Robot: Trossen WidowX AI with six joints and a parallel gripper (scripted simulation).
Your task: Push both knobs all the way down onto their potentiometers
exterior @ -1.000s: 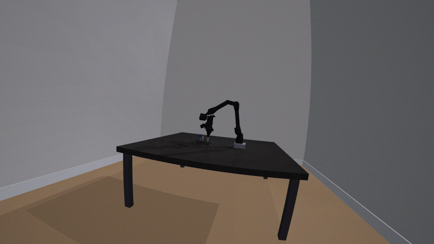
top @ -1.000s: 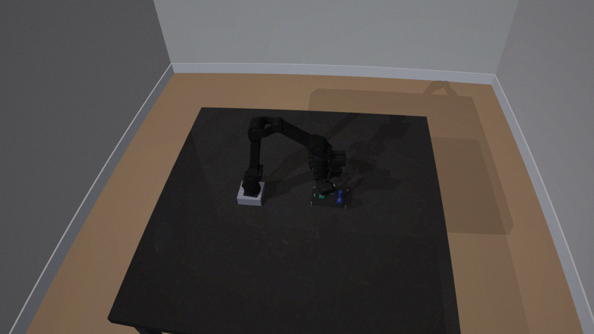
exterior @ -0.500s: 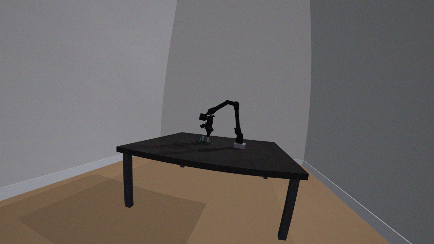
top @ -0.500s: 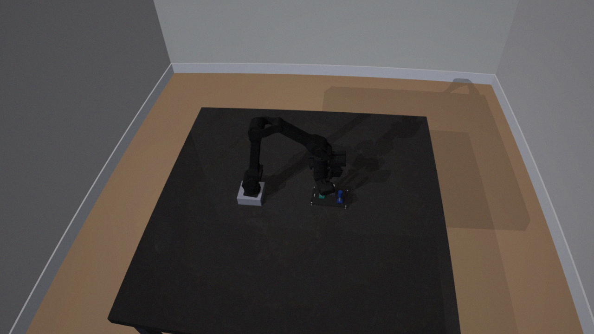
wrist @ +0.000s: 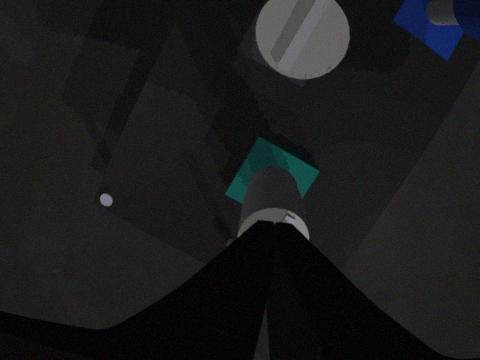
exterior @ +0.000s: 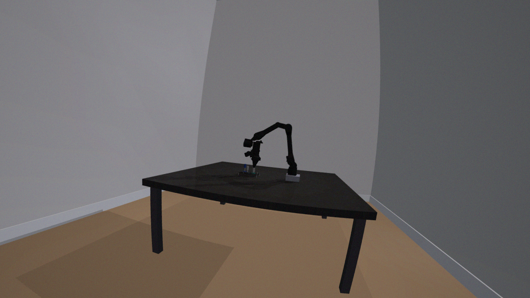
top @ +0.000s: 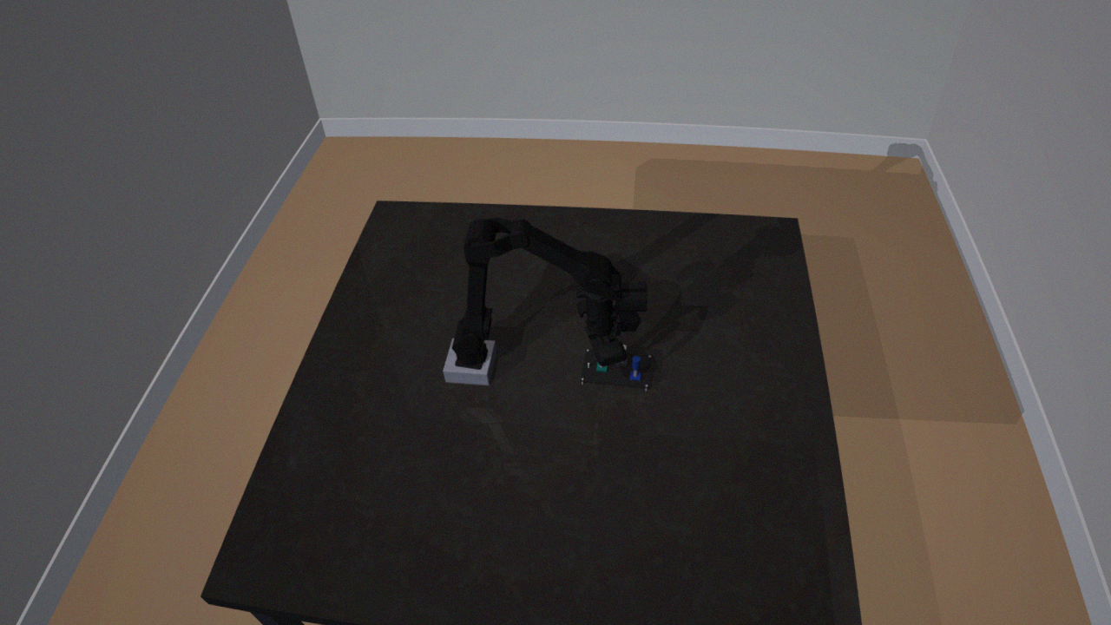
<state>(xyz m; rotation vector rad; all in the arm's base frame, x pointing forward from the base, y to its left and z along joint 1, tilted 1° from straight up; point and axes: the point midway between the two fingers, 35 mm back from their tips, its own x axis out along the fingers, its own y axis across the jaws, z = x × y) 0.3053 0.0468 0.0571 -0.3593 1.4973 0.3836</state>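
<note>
Right now my gripper tip is 4 cm short of the white knob and 2 cm to the right of it.
</note>
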